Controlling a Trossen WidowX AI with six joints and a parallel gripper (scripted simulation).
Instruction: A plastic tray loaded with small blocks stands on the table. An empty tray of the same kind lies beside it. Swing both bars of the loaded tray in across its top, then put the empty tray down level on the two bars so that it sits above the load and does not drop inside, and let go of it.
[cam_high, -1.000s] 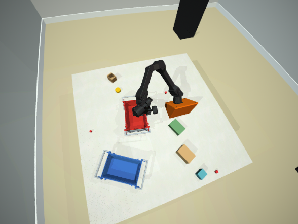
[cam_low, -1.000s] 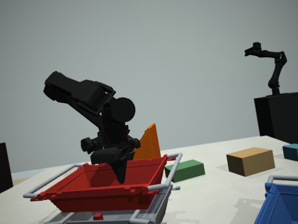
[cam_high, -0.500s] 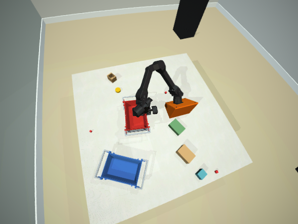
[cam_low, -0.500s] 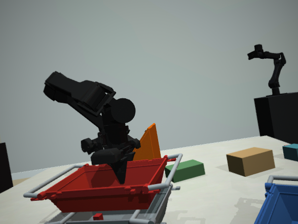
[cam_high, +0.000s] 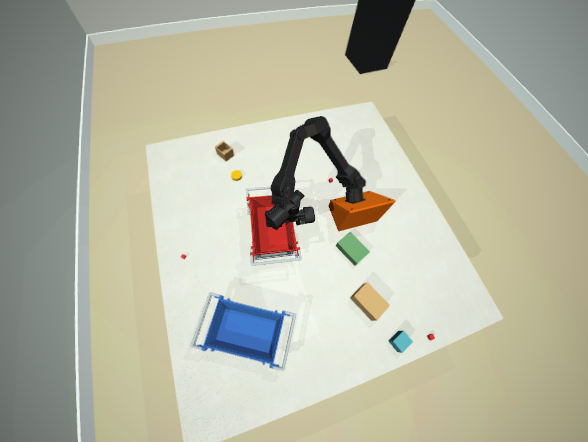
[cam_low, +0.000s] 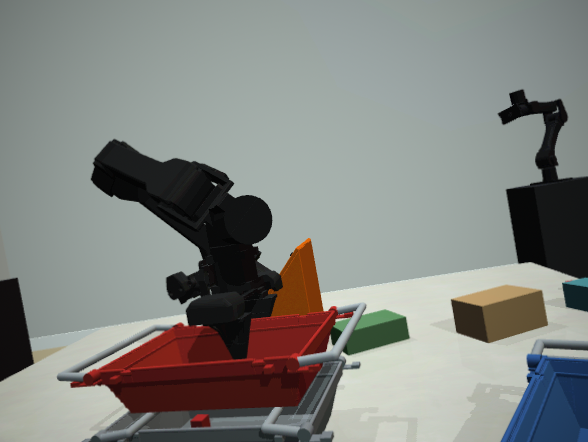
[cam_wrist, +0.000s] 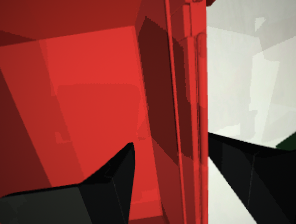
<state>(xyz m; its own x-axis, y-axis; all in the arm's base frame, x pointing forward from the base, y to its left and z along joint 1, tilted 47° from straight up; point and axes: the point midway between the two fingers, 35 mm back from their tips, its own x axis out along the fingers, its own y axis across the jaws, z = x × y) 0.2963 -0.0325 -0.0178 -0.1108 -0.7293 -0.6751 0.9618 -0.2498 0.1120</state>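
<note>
The red tray is 70 mm ahead of my gripper tip, 30 mm above it and 20 mm to the right of it. The rest, counted from my gripper tip: tan block: 400 mm to the left, 180 mm behind, 50 mm below; green block: 230 mm behind, 180 mm to the left, 60 mm below; yellow disc: 360 mm to the right, 120 mm ahead, 70 mm below.
</note>
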